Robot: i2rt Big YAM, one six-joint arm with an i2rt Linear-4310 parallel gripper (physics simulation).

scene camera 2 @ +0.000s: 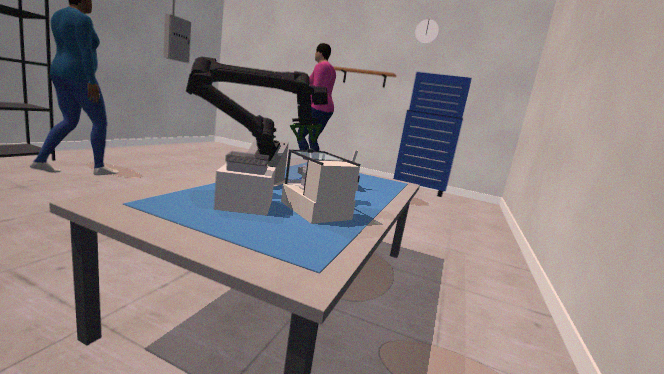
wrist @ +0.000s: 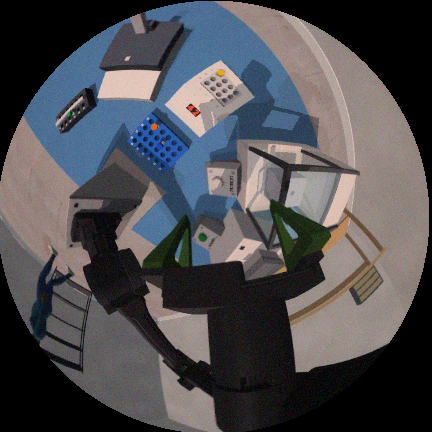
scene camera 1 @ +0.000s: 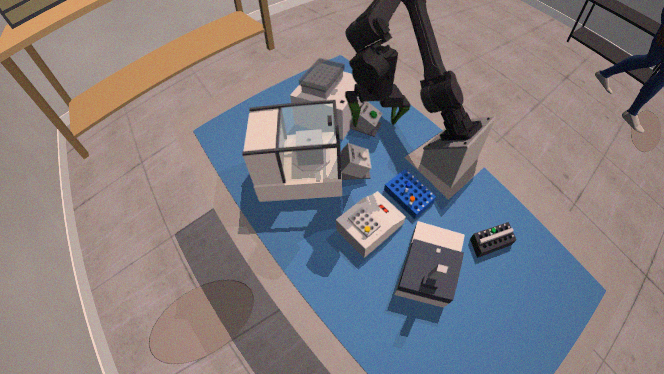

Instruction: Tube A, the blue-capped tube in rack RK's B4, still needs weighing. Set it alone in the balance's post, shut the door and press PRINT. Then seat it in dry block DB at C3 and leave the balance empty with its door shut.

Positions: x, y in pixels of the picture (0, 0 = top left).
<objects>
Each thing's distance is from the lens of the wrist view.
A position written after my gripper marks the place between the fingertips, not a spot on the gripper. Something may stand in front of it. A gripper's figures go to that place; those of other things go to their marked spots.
my gripper [wrist: 228, 210]: 0.15 m
balance [wrist: 299, 176]: 0.22 m
</objects>
